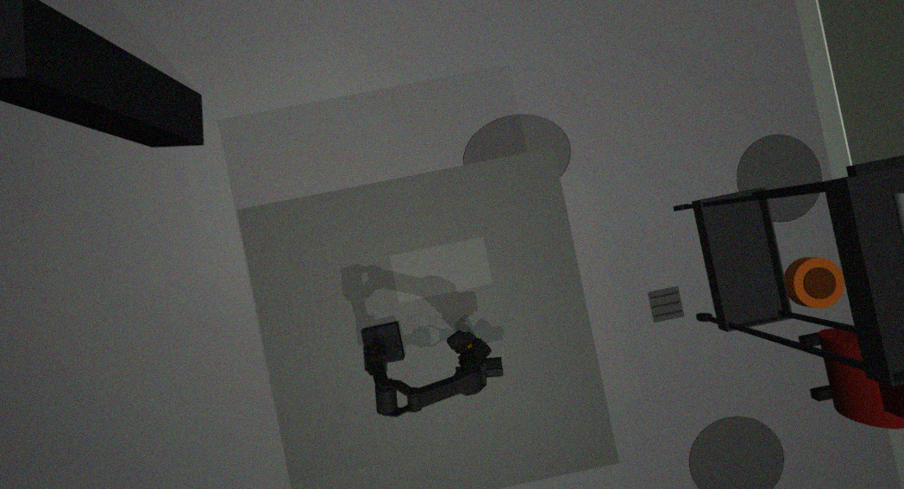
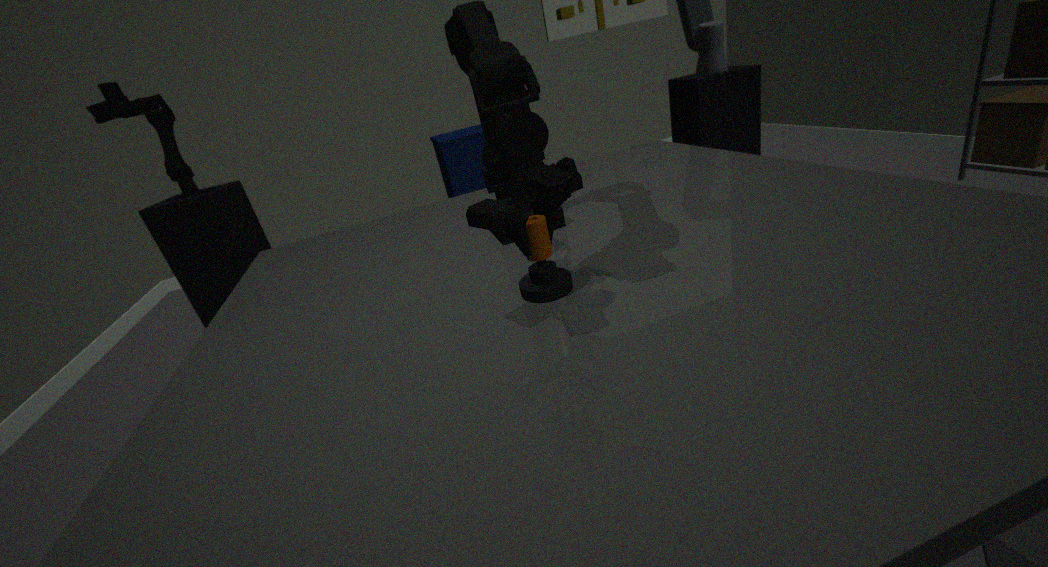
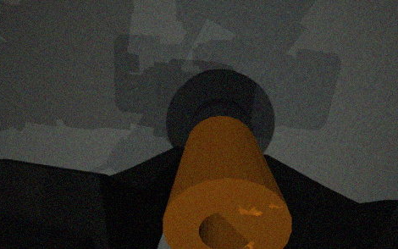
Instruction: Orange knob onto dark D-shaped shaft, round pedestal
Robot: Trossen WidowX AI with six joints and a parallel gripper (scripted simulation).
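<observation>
Now: gripper tip 2 cm below the orange knob. Also, from my gripper tip: dark round pedestal (4 cm below).
</observation>
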